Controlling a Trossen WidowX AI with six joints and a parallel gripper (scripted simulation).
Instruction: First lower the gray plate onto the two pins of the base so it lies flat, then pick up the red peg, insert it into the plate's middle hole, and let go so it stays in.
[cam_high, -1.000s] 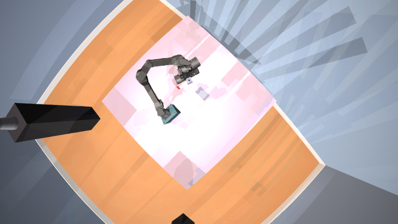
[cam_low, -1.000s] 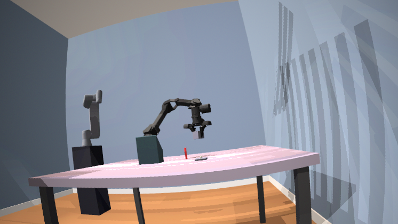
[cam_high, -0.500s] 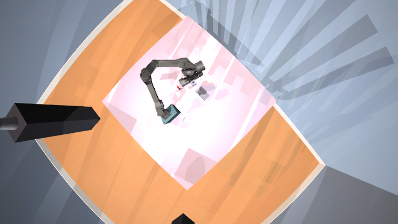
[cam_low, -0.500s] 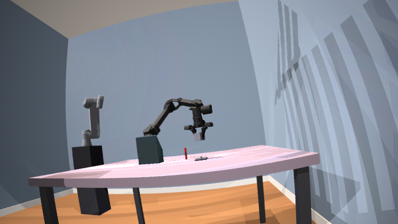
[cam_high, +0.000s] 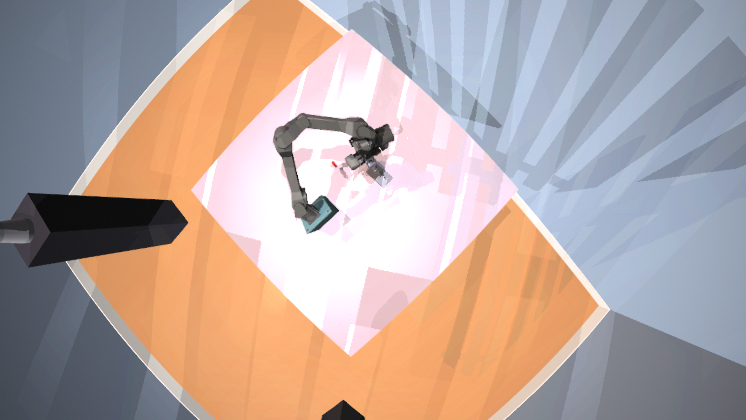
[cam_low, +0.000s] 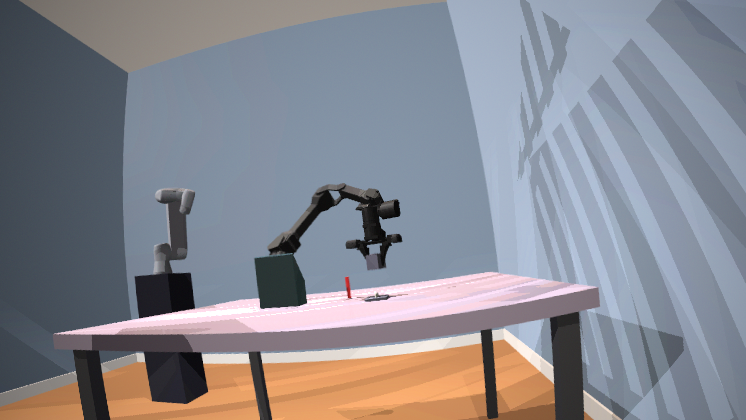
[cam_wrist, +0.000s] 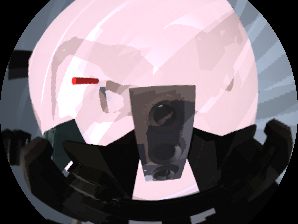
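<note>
The dark base lies 100 mm below my gripper tip and 90 mm to the right of it. The rest, counted from my gripper tip: gray plate 30 mm above; red peg 130 mm behind, 100 mm to the left, 70 mm below.
</note>
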